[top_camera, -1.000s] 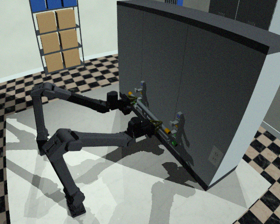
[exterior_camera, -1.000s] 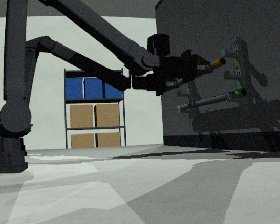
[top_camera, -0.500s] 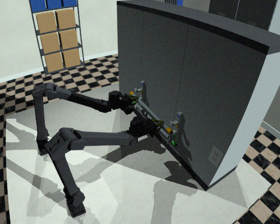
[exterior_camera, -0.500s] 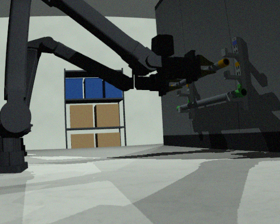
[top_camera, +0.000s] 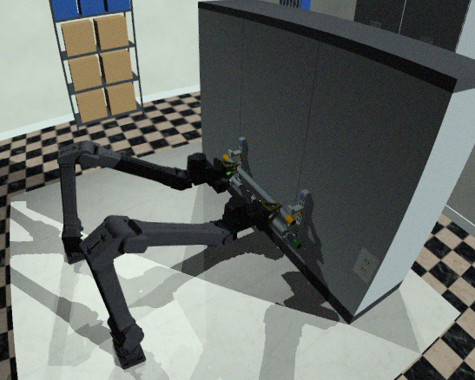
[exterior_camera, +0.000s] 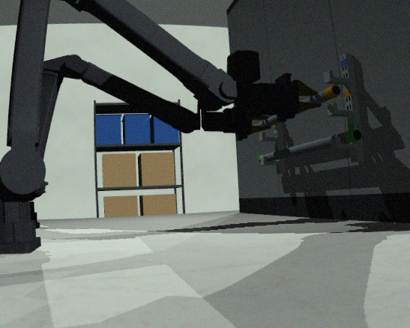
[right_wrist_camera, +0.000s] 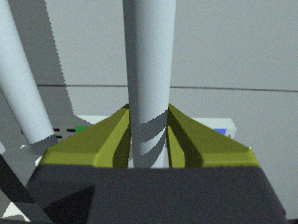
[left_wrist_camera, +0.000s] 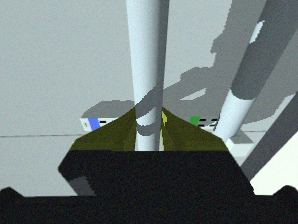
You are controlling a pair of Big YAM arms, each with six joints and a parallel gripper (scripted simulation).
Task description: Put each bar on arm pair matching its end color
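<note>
Right now the orange-ended bar is 150 mm to the right of my left hand and 20 mm behind it. Also, from my left hand: green-ended bar: 160 mm to the right, 100 mm below, 10 mm behind; then grey cabinet wall: 200 mm ahead, 160 mm above, 140 mm to the right; then wall outlet: 670 mm to the right, 40 mm behind, 20 mm above.
</note>
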